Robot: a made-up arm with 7 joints. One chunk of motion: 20 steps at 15 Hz.
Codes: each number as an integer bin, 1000 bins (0 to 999) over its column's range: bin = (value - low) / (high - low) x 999, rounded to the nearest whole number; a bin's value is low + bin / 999 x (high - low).
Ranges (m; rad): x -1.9..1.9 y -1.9..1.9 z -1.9..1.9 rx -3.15..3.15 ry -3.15..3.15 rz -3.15..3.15
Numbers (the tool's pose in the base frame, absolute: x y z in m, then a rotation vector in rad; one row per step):
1: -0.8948 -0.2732 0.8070 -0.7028 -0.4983 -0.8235
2: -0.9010 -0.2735 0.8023 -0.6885 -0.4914 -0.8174
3: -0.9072 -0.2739 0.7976 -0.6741 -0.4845 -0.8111
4: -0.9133 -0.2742 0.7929 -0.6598 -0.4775 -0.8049
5: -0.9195 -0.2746 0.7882 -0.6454 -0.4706 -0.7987
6: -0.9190 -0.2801 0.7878 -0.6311 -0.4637 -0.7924
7: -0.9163 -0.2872 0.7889 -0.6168 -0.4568 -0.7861
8: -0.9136 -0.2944 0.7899 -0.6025 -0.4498 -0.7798
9: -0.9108 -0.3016 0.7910 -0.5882 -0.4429 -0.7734
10: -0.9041 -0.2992 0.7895 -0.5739 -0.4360 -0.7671
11: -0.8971 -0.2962 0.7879 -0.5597 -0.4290 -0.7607
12: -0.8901 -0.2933 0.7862 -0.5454 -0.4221 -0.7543
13: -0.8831 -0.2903 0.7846 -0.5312 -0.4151 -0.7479
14: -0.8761 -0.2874 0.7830 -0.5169 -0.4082 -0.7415
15: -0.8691 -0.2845 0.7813 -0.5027 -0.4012 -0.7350
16: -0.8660 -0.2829 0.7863 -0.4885 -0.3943 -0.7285
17: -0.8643 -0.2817 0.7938 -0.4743 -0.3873 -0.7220
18: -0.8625 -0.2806 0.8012 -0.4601 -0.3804 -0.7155
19: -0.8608 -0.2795 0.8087 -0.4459 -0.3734 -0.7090
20: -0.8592 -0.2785 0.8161 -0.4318 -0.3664 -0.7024
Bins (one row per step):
1: 264 428 712 388 420 369
2: 263 428 710 390 422 370
3: 261 427 709 393 423 371
4: 259 427 708 395 424 372
5: 258 427 707 397 425 373
6: 258 426 707 399 426 374
7: 259 424 707 402 427 375
8: 259 422 707 404 428 376
9: 260 420 707 406 429 377
10: 262 421 707 408 430 378
11: 264 422 707 411 431 379
12: 265 422 706 413 433 380
13: 267 423 706 415 434 381
14: 269 424 705 418 435 382
15: 271 425 705 420 436 383
16: 272 425 706 422 437 384
17: 272 425 708 424 438 385
18: 273 426 710 427 439 386
19: 273 426 712 429 440 387
20: 274 426 714 431 441 388

